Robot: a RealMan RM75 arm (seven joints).
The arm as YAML. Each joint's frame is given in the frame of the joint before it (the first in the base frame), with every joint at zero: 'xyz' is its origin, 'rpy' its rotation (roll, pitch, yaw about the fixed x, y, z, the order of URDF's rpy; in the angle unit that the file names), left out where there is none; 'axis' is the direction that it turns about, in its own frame. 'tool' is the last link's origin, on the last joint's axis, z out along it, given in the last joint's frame.
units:
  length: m
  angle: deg
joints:
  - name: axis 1
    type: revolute
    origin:
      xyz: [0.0, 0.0, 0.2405]
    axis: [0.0, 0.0, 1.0]
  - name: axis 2
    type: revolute
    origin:
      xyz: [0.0, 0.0, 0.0]
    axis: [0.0, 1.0, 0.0]
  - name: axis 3
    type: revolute
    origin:
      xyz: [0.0, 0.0, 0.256]
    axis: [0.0, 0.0, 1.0]
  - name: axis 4
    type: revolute
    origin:
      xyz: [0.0, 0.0, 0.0]
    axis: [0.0, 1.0, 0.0]
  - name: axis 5
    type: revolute
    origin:
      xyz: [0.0, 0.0, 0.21]
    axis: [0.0, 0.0, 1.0]
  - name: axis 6
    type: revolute
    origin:
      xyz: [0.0, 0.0, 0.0]
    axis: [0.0, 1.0, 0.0]
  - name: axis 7
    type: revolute
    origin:
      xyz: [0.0, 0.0, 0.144]
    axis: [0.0, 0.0, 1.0]
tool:
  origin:
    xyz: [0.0, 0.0, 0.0]
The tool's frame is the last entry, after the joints.
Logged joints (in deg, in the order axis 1, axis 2, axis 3, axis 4, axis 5, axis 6, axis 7), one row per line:
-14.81, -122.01, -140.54, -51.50, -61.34, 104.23, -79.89
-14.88, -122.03, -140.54, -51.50, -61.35, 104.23, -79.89
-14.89, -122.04, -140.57, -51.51, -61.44, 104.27, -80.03
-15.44, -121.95, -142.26, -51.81, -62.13, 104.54, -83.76
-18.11, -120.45, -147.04, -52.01, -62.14, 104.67, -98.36
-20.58, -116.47, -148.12, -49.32, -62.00, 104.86, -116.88
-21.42, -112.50, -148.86, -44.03, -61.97, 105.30, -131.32
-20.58, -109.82, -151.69, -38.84, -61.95, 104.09, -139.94
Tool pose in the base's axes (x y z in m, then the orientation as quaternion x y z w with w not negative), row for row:
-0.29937, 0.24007, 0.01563, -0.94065, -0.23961, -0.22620, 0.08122
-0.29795, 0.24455, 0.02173, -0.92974, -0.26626, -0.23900, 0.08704
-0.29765, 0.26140, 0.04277, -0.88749, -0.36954, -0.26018, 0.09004
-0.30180, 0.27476, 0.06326, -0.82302, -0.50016, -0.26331, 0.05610
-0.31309, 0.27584, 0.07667, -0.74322, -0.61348, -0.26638, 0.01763
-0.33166, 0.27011, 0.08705, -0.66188, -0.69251, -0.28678, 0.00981
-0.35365, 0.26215, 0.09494, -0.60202, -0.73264, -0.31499, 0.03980
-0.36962, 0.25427, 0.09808, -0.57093, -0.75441, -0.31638, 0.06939
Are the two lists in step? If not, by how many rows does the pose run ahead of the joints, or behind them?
The pose runs 2 rows ahead of the joints: the pose in row i belongs to the joints in row i + 2.
